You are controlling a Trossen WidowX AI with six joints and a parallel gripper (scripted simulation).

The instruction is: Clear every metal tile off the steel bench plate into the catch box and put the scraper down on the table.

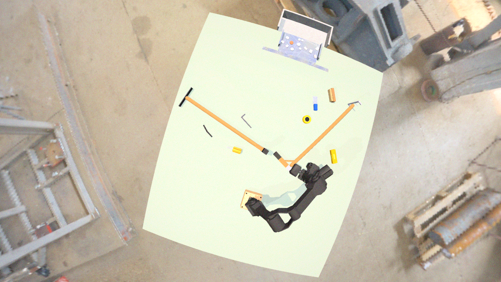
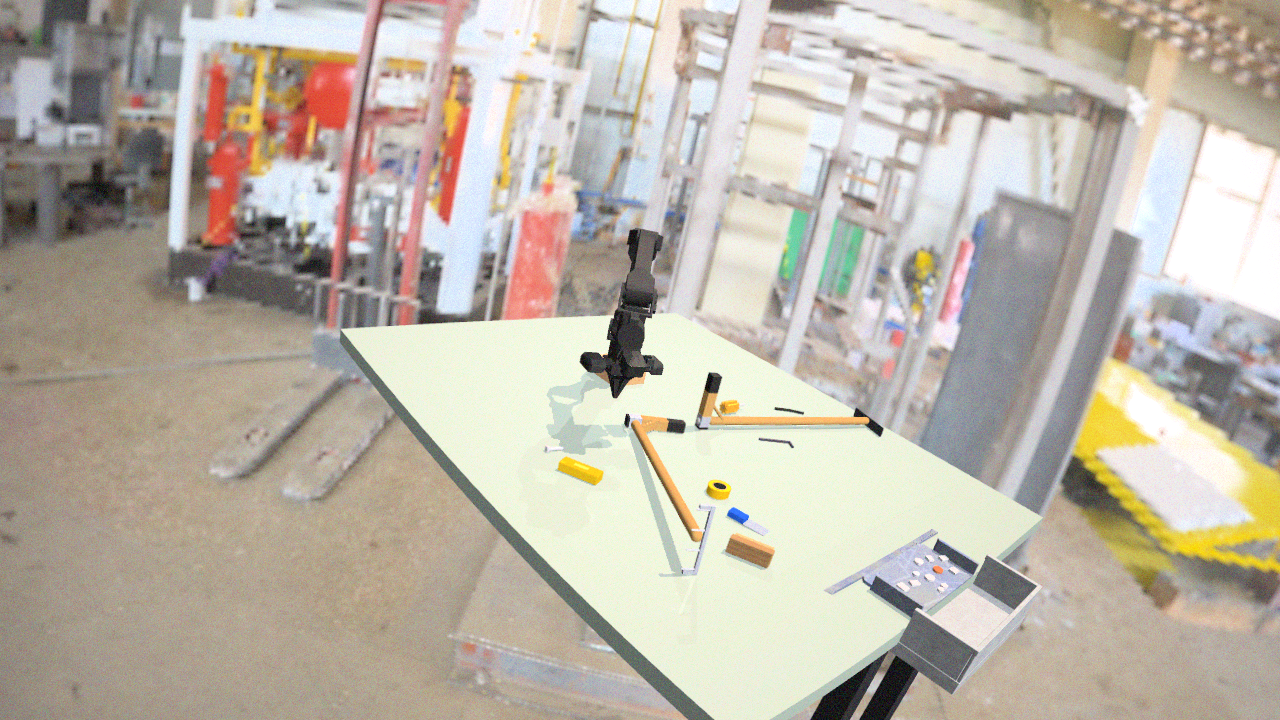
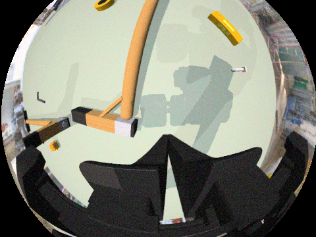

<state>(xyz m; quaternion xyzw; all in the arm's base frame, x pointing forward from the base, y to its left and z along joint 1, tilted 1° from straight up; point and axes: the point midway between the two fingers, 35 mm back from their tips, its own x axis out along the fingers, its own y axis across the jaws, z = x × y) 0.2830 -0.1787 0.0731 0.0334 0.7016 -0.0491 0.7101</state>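
Right now the long scraper is 7 cm ahead of my gripper tip, 53 cm to the left of it and 2 cm below it. From my gripper tip the other things lie so: yellow tape roll 32 cm ahead, 9 cm to the left, 7 cm below; yellow block 18 cm ahead, 17 cm to the right, 6 cm below; yellow-handled screwdriver 4 cm behind, 41 cm to the left, 6 cm below.
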